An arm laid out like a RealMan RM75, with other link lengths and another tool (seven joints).
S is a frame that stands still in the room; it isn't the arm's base.
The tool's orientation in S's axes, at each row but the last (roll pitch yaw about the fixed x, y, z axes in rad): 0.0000, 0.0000, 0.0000; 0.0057, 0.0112, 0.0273; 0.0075, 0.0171, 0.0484; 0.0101, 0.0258, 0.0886; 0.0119, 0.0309, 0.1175; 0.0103, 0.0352, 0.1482; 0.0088, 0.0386, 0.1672; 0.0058, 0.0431, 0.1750
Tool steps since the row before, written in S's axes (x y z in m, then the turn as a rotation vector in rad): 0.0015, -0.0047, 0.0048, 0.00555, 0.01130, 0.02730; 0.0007, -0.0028, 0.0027, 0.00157, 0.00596, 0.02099; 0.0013, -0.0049, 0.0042, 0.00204, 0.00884, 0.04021; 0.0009, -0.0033, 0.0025, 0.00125, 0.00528, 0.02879; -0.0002, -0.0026, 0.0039, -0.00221, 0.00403, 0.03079; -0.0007, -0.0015, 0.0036, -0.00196, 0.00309, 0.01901; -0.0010, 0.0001, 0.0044, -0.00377, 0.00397, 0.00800; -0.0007, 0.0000, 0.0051, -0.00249, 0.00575, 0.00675
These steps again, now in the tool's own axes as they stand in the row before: 0.0015, -0.0047, 0.0048, 0.00555, 0.01130, 0.02730; 0.0006, -0.0028, 0.0027, 0.00150, 0.00603, 0.02097; 0.0010, -0.0049, 0.0043, 0.00178, 0.00903, 0.04018; 0.0005, -0.0033, 0.0025, 0.00097, 0.00544, 0.02877; -0.0006, -0.0025, 0.0039, -0.00267, 0.00463, 0.03067; -0.0010, -0.0013, 0.0036, -0.00215, 0.00354, 0.01891; -0.0011, 0.0003, 0.0044, -0.00336, 0.00461, 0.00784; -0.0009, 0.0002, 0.0051, -0.00174, 0.00613, 0.00665
